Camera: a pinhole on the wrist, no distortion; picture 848 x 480 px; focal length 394.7 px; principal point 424.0 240.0 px. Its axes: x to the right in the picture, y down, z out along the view. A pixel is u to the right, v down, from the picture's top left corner.
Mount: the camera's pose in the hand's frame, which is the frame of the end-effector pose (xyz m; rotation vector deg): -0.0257 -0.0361 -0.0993 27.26 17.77 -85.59
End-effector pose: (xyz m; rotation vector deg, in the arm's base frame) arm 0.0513 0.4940 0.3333 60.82 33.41 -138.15
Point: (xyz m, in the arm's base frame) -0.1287 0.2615 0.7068
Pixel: 154.3 211.0
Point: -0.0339 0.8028 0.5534
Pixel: 721.9 20.3
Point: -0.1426 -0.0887 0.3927
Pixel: outside the picture
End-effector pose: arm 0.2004 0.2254 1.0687 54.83 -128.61 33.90
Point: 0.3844 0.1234 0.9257
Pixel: 464.4 77.3
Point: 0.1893 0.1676 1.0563
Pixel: 172.1 462.5
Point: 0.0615 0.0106 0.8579
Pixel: 159.6 359.8
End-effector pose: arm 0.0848 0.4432 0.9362 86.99 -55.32 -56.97
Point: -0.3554 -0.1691 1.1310
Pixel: outside the picture
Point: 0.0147 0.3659 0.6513
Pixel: 555.1 409.4
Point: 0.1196 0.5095 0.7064
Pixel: 769.8 254.5
